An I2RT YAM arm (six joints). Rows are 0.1 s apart.
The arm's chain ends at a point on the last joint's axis. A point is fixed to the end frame.
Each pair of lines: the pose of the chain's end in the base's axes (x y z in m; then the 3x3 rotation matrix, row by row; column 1 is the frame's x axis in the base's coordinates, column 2 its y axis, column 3 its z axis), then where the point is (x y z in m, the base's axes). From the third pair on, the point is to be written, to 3 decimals.
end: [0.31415, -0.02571, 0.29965], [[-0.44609, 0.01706, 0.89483], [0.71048, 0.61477, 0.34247], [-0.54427, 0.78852, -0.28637]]
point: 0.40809 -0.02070 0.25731
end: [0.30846, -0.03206, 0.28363], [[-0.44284, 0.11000, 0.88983], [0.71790, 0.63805, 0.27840], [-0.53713, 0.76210, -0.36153]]
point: 0.39919 -0.03410 0.23458
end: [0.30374, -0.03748, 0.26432], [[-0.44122, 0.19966, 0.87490], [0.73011, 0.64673, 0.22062], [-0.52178, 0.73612, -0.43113]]
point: 0.390 -0.046 0.209
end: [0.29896, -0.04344, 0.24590], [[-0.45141, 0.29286, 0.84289], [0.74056, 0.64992, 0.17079], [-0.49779, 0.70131, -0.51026]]
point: 0.380 -0.057 0.183
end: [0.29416, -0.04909, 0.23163], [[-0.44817, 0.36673, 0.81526], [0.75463, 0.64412, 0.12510], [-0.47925, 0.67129, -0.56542]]
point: 0.370 -0.067 0.164
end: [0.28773, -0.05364, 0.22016], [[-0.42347, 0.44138, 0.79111], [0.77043, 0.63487, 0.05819], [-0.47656, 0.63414, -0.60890]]
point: 0.359 -0.078 0.150
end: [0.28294, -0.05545, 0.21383], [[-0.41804, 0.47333, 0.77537], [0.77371, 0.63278, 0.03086], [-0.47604, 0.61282, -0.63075]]
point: 0.352 -0.082 0.142
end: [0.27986, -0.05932, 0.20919], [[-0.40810, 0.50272, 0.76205], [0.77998, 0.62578, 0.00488], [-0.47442, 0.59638, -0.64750]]
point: 0.346 -0.089 0.136
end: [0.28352, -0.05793, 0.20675], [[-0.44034, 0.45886, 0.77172], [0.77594, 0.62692, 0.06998], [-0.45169, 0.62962, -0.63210]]
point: 0.353 -0.081 0.134
